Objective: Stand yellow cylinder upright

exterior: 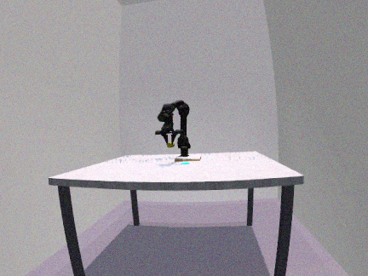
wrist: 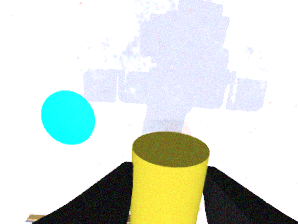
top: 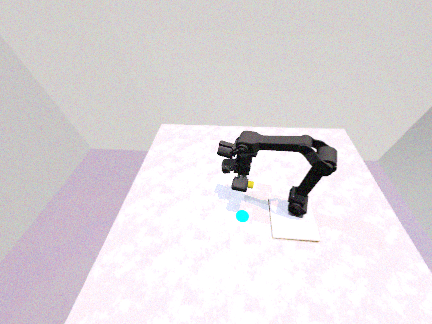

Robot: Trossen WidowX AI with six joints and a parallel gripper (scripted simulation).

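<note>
The cyan circle lies 3 cm behind my gripper tip, 10 cm to the left of it and 13 cm below it. From my gripper tip the other things lie so: yellow tall cylinder (2 cm behind).
</note>
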